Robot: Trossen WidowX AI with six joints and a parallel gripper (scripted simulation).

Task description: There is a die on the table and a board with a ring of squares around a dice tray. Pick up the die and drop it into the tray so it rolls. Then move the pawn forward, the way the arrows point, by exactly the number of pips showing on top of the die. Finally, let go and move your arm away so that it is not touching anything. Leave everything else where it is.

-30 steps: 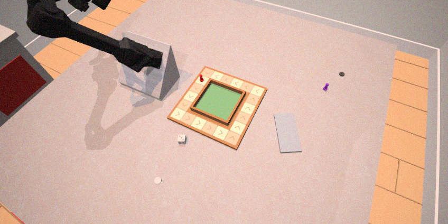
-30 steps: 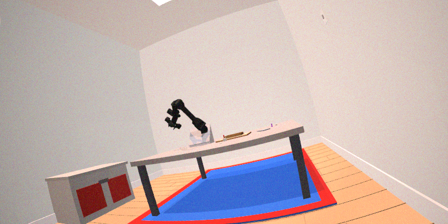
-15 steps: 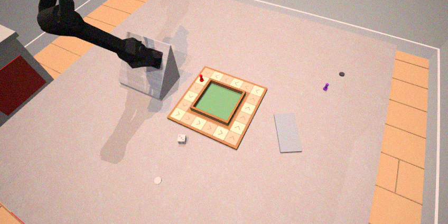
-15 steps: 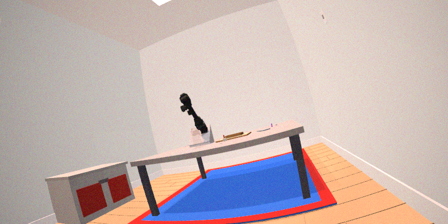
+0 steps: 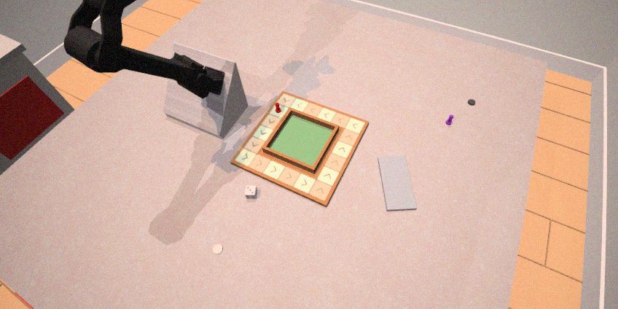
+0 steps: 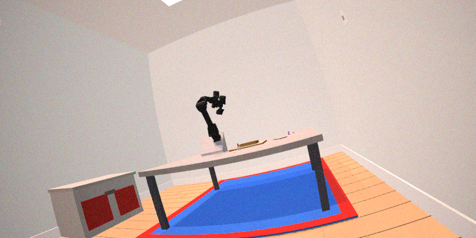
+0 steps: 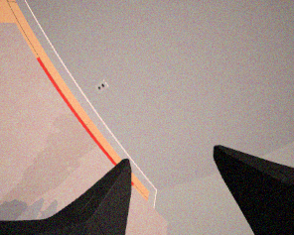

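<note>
Right now the white die is 460 mm to the right of my gripper tip, 410 mm below it and 160 mm ahead of it. Round my gripper tip: red pawn: 390 mm below, 200 mm to the right, 90 mm ahead; purple pawn: 560 mm ahead, 410 mm below, 30 mm to the right; dice tray: 420 mm below, 270 mm to the right, 200 mm ahead.
</note>
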